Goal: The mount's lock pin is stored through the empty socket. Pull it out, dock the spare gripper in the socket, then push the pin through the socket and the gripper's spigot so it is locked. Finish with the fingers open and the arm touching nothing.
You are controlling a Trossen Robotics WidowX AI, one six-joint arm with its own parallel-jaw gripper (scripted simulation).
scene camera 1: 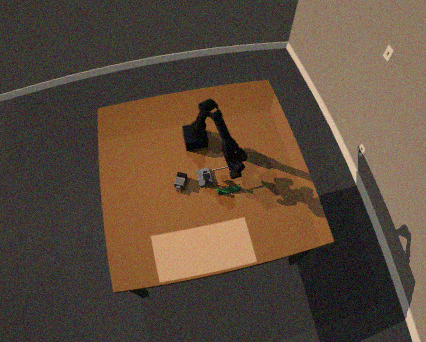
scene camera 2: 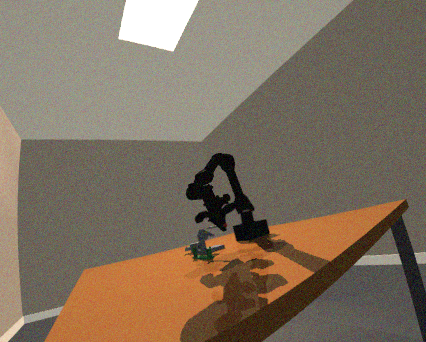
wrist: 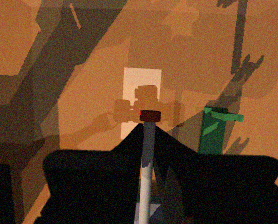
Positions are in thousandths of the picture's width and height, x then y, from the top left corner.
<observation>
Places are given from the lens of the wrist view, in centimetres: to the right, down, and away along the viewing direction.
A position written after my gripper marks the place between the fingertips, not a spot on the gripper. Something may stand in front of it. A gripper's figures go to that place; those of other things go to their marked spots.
my gripper (wrist: 523, 574): 1, 1, 12
green piece (wrist: 772, 533): 11, 1, 19
</observation>
